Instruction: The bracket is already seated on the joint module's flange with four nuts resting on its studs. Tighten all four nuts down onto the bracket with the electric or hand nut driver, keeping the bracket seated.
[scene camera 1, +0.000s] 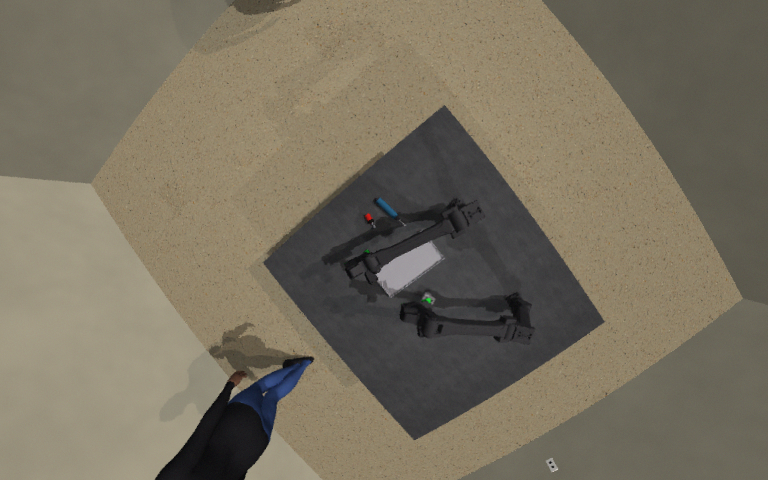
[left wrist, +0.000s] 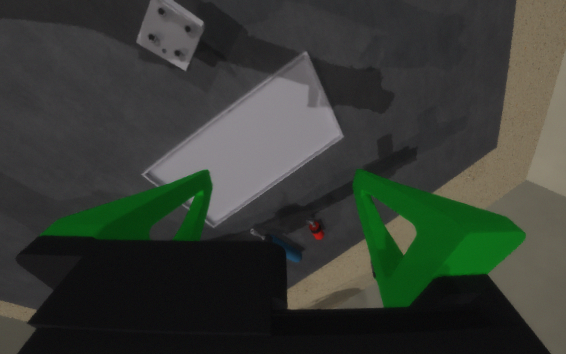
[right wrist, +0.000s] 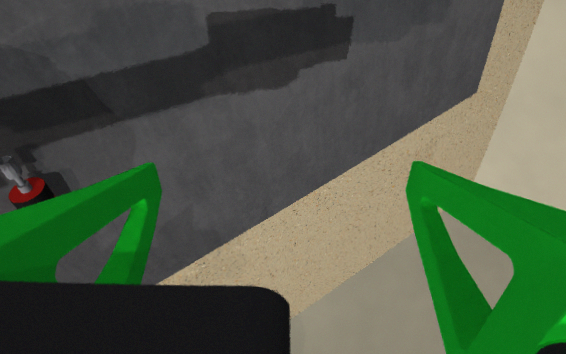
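Pixels of known places: left gripper, fingertip midpoint: (scene camera 1: 412, 303) (left wrist: 282, 177); right gripper, fingertip midpoint: (scene camera 1: 354, 261) (left wrist: 409, 236) (right wrist: 283, 176); left arm's base, origin of the base link: (scene camera 1: 515, 302).
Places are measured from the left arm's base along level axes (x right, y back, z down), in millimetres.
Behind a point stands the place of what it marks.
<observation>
The pale bracket plate (left wrist: 172, 37) @[x 312, y -463, z -66 mm] (scene camera 1: 428, 294), with dark round spots near its corners, lies at the top left of the left wrist view; separate nuts and studs cannot be made out. A tool with a blue handle (scene camera 1: 386, 207) @[x 918, y -394, z -41 mm] (left wrist: 287, 249) @[x 904, y -408, z -35 mm] and a shorter tool with a red handle (scene camera 1: 368, 216) @[x 929, y -516, z -33 mm] (left wrist: 316, 229) @[x 888, y -522, z -33 mm] (right wrist: 27, 192) @[x 886, y -522, z -23 mm] lie at the upper left of the tray, apart from both grippers. My left gripper (scene camera 1: 428, 300) (left wrist: 282, 177) @[x 432, y -504, z -331 mm] is open and empty, high beside the bracket. My right gripper (scene camera 1: 367, 250) (right wrist: 283, 176) @[x 747, y -664, z -260 mm] is open and empty, left of the tray.
A white shallow tray (scene camera 1: 412, 267) @[x 521, y -447, z -4 mm] (left wrist: 255, 130) @[x 516, y -503, z -4 mm] lies on the dark table top (scene camera 1: 453, 390) @[x -372, y -632, z 0 mm] (left wrist: 80, 125) @[x 346, y -226, z 0 mm] (right wrist: 240, 150) @[x 957, y -756, z 0 mm], between the tools and the bracket. The right arm passes over its edge in the scene view. A person (scene camera 1: 237, 433) is at the lower left.
</observation>
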